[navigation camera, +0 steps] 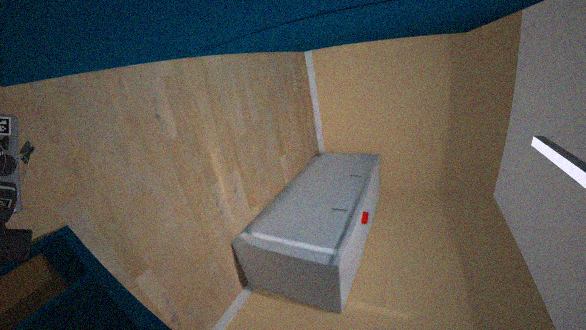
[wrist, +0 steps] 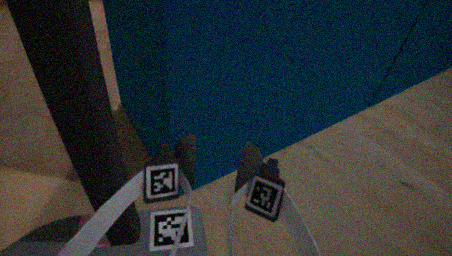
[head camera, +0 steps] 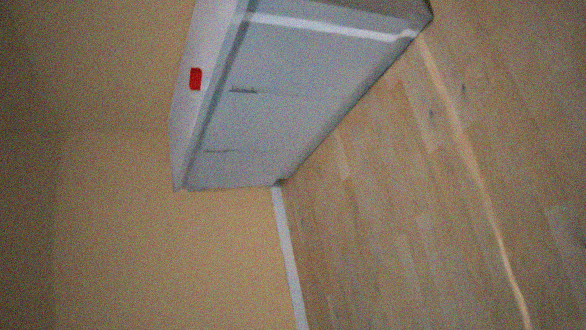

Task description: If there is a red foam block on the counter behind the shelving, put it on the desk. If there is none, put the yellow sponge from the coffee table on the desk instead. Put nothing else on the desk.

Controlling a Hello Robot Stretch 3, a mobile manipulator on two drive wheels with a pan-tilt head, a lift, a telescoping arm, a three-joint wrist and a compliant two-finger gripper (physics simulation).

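Pixels of known places: gripper, fingertip midpoint: (navigation camera: 17, 139) (wrist: 218, 156); robot's base, link origin: (navigation camera: 2, 163).
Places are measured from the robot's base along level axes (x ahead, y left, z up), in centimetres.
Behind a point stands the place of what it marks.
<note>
A small red block (head camera: 195, 79) {x 189.8, y -48.5, z 93.8 cm} (navigation camera: 365, 218) {x 189.5, y -48.9, z 94.3 cm} lies on the top of a grey-white counter (head camera: 300, 65) {x 162.1, y -50.8, z 52.1 cm} (navigation camera: 295, 205) {x 180.2, y -43.1, z 32.3 cm}, towards the front edge of the top. Both camera views show the room turned on its side. My gripper (wrist: 218, 156) {x 4.2, y 8.2, z 35.9 cm} is open, with nothing between its fingertips. In the wrist view it is close to a dark blue panel (wrist: 280, 65) {x 23.5, y 38.8, z 30.1 cm}, with wooden floor below; the gap to the panel is hard to judge. Part of my wrist hardware shows at the left edge of the navigation view. The desk, the coffee table and the yellow sponge do not show.
Dark blue furniture, apparently the shelving, spans the top of the navigation view (navigation camera: 150, 30) {x 33.7, y 43.1, z 55.7 cm}, and a blue frame (navigation camera: 95, 280) {x 17.5, y -31.9, z 53.3 cm} fills its lower left. A white-edged board (navigation camera: 560, 160) {x 141.1, y 6.1, z 207.7 cm} juts in at the right. The counter stands against a tan wall (head camera: 125, 240) {x 300.3, y 39.5, z 125.3 cm}. A dark post (wrist: 60, 90) is left of the gripper.
</note>
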